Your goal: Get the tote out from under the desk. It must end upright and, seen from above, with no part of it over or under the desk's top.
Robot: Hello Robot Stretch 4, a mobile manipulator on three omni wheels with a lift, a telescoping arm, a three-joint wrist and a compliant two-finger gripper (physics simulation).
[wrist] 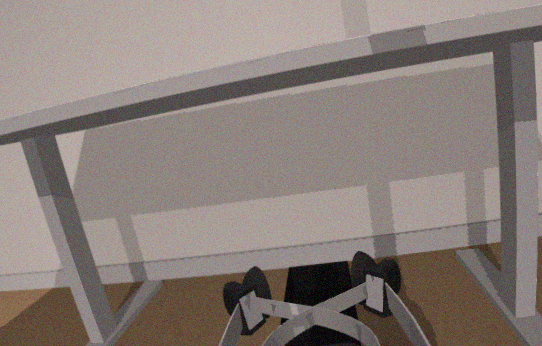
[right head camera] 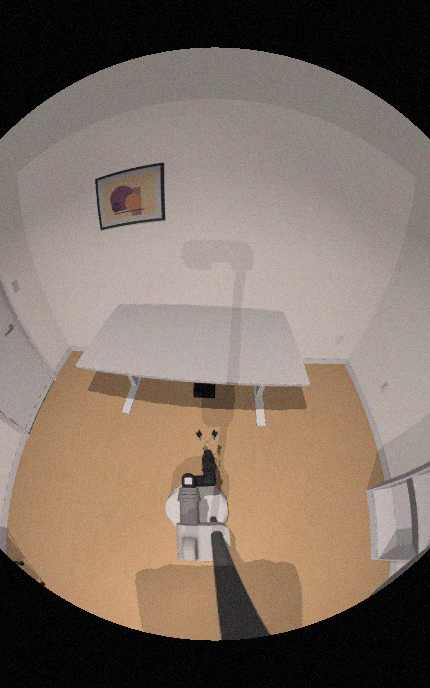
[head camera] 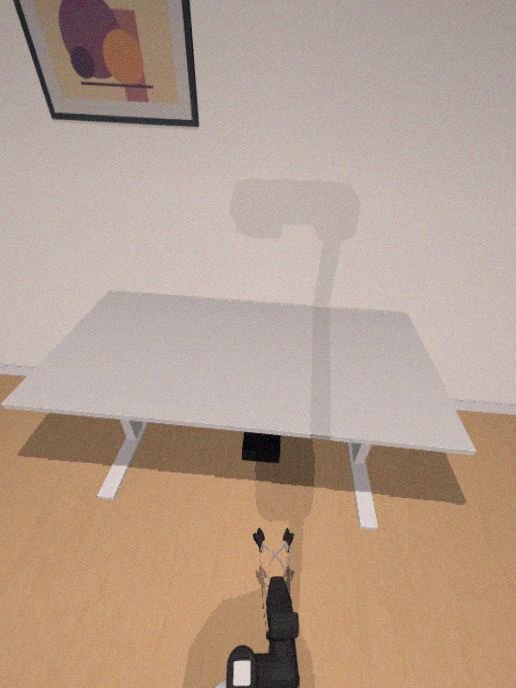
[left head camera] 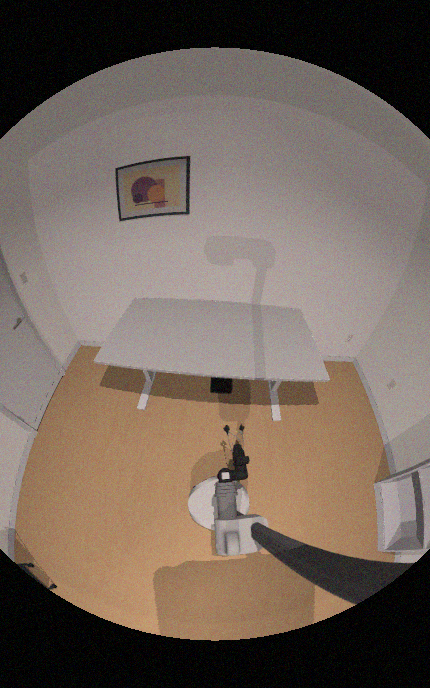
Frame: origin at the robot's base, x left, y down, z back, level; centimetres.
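Where they show: gripper, between the fingertips: [wrist: 309, 279] [right head camera: 206, 429] [head camera: 272, 529] [left head camera: 233, 424].
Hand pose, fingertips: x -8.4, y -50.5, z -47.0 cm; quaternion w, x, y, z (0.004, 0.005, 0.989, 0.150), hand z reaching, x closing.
Note:
After its pixels a point has its place.
The black tote [head camera: 261, 447] @(z -108.1, x -8.4, y 2.4 cm) [left head camera: 221, 385] @(z -107.6, x -9.3, y 2.4 cm) [right head camera: 204, 390] @(z -107.3, x -8.4, y 2.4 cm) stands on the floor beneath the front edge of the desk's top [head camera: 238, 366] @(z -97.8, x 3.6, y -69.3 cm) [left head camera: 202, 337] @(z -99.6, x 8.7, y -69.3 cm) [right head camera: 187, 342] @(z -99.2, x 2.4, y -69.2 cm); its rear part is hidden by the top in the head views. In the wrist view the dark tote [wrist: 320, 282] @(z -129.3, x -10.0, y -0.3 cm) shows beyond and between the fingers, partly covered by them. My gripper [head camera: 273, 537] @(z -47.0, x -8.4, y -50.5 cm) [left head camera: 234, 428] @(z -47.0, x -8.4, y -50.5 cm) [right head camera: 206, 434] @(z -47.0, x -8.4, y -50.5 cm) [wrist: 309, 279] @(z -47.0, x -8.4, y -50.5 cm) is open and empty, in front of the desk and apart from the tote. Whether the tote has a handle cannot be told.
The desk's left leg [head camera: 119, 466] [wrist: 75, 240] @(z -113.9, x 60.9, y -34.3 cm) and right leg [head camera: 362, 491] [wrist: 507, 175] @(z -101.5, x -57.9, y -36.9 cm) stand on either side of the tote. A wall [head camera: 388, 222] @(z -144.6, x -59.0, y -110.6 cm) is behind the desk. A pale open shelf unit [left head camera: 380, 517] @(z 64.4, x -146.5, y -2.8 cm) [right head camera: 373, 525] @(z 64.5, x -146.5, y -2.7 cm) stands at the right.

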